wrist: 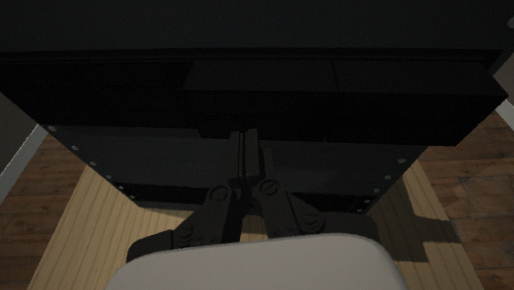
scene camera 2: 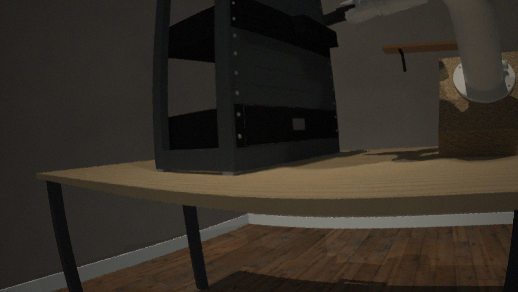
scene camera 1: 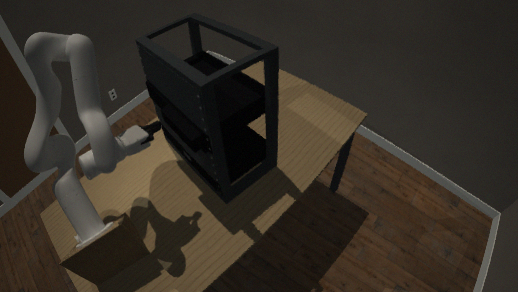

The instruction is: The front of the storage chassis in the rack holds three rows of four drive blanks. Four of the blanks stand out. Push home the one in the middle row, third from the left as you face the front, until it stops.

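Observation:
The black storage chassis point(scene camera 1: 184, 126) point(scene camera 2: 267, 21) point(wrist: 100, 107) sits in the dark rack point(scene camera 1: 272, 110) point(scene camera 2: 226, 100). In the wrist view, a protruding block in the third column point(wrist: 265, 102) and one in the fourth column point(wrist: 400, 112) stand out from its front. The front is very dark, so the row lines and the middle-row blank cannot be made out clearly. My gripper point(scene camera 1: 159, 124) point(scene camera 2: 327, 21) point(wrist: 248, 146) is shut and empty. Its fingertips are close to the chassis front, overlapping the lower left part of the third column in the wrist view; contact cannot be told.
Grey panels point(scene camera 2: 280, 75) point(wrist: 330, 162) fill the rack front below the chassis, above a black unit point(scene camera 2: 270, 125) with a light label. The rack stands on a wooden table point(scene camera 1: 320, 120) point(scene camera 2: 375, 180). The arm's base is on a brown block point(scene camera 1: 107, 252) point(scene camera 2: 472, 142).

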